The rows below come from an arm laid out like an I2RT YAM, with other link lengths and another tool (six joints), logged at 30 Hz.
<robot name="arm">
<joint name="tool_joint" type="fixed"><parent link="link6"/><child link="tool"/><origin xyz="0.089 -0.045 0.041" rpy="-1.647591 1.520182 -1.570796"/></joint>
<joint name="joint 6" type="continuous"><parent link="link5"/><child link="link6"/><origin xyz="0.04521 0 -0.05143"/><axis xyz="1 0 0"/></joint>
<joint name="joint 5" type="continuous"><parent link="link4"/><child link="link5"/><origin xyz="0.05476 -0.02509 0.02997"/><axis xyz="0 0 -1"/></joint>
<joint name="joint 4" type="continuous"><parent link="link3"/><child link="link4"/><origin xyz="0.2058 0.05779 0.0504"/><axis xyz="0 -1 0"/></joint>
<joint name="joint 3" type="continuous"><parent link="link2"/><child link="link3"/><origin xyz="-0.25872 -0.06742 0"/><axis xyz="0 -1 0"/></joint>
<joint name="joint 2" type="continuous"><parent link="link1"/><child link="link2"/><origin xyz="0.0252 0.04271 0.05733"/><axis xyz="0 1 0"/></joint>
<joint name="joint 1" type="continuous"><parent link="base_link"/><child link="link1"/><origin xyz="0 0 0.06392"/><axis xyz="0 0 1"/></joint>
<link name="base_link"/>
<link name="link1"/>
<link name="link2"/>
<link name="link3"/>
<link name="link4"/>
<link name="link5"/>
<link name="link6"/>
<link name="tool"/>
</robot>
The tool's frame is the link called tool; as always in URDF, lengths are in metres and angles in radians. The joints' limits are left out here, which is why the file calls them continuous.
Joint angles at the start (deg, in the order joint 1, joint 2, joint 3, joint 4, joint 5, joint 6):
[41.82, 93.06, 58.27, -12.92, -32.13, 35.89]
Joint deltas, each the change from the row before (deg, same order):
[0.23, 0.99, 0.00, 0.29, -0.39, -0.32]
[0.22, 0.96, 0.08, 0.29, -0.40, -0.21]
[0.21, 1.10, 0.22, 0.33, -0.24, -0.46]
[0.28, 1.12, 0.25, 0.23, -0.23, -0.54]
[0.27, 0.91, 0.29, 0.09, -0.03, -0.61]
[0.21, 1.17, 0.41, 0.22, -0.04, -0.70]
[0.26, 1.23, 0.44, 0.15, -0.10, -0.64]
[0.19, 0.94, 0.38, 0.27, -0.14, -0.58]
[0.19, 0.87, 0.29, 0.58, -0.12, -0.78]
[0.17, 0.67, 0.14, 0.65, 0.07, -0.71]
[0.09, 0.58, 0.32, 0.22, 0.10, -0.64]
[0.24, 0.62, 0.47, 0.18, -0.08, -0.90]
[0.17, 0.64, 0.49, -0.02, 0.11, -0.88]
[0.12, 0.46, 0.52, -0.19, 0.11, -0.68]
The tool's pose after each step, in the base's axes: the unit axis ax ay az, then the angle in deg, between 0 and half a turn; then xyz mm. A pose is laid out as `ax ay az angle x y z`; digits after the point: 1 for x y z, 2 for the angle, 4 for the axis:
-0.1776 0.8746 0.4511 167.90 249.5 264.3 140.5
-0.1805 0.8742 0.4507 168.63 248.8 267.0 136.2
-0.1850 0.8740 0.4494 169.13 249.2 270.0 132.0
-0.1904 0.8737 0.4477 169.69 249.1 273.2 127.6
-0.1960 0.8736 0.4453 170.00 249.2 275.9 124.3
-0.2020 0.8735 0.4429 170.28 250.2 279.0 120.4
-0.2077 0.8734 0.4404 170.71 250.7 282.4 116.1
-0.2133 0.8724 0.4397 170.89 251.5 285.4 113.3
-0.2212 0.8704 0.4399 170.76 252.7 288.9 111.2
-0.2282 0.8687 0.4396 170.44 254.0 291.7 109.5
-0.2337 0.8679 0.4384 170.21 255.4 293.7 108.4
-0.2428 0.8654 0.4384 170.00 256.2 297.3 108.0
-0.2504 0.8642 0.4365 169.82 257.3 299.9 107.1
-0.2561 0.8633 0.4349 169.66 258.4 301.9 107.0

